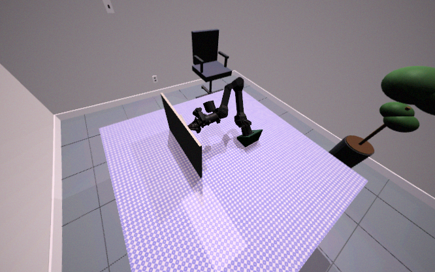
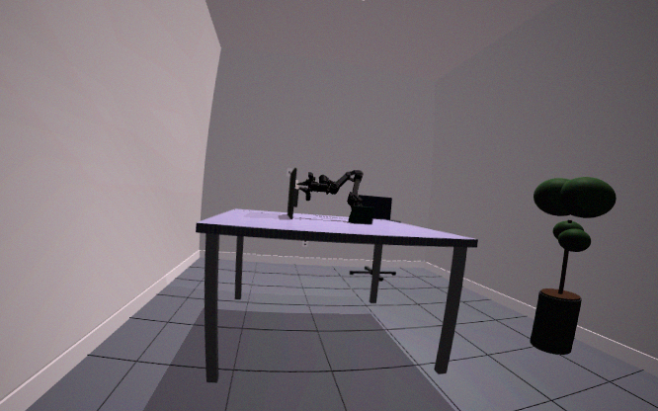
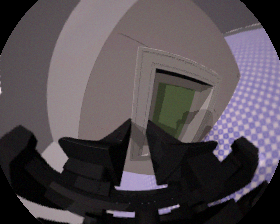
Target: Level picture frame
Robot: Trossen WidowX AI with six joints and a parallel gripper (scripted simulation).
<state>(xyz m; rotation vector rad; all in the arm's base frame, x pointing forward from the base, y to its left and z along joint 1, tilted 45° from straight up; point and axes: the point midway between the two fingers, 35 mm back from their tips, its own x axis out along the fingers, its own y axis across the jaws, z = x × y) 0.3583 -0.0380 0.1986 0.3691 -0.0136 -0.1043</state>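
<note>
The picture frame lies 5 cm below my gripper tip, 3 cm to the right of it and 1 cm ahead of it. From my gripper tip the other things lie so: wall panel (6 cm below, 2 cm to the right, 2 cm ahead).
</note>
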